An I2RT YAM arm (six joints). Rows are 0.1 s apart.
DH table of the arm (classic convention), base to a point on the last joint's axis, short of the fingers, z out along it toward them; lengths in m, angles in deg. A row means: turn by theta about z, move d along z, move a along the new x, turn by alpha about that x. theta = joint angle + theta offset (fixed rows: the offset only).
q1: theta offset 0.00, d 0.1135, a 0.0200, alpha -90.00
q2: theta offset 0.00, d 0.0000, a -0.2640, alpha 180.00
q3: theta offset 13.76, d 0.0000, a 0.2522, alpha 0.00
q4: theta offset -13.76, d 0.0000, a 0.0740, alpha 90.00
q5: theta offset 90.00, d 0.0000, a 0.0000, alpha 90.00
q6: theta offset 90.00, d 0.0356, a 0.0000, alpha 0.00
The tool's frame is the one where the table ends.
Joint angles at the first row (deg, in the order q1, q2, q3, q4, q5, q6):
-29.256, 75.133, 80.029, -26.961, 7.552, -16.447
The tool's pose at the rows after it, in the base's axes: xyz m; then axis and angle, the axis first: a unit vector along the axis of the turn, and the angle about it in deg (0 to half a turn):
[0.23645 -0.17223 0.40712 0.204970 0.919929 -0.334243 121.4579]
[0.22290 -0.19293 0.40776 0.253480 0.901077 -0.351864 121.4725]
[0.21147 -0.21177 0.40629 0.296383 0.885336 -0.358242 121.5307]
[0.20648 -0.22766 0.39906 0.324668 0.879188 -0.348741 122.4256]
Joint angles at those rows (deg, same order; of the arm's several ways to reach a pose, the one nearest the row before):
-35.135, 74.717, 78.915, -24.994, 7.705, -15.333
-39.987, 74.936, 78.740, -23.464, 7.399, -13.781
-44.271, 75.658, 78.739, -22.326, 6.480, -11.857
-47.200, 77.210, 78.740, -22.064, 5.125, -10.218

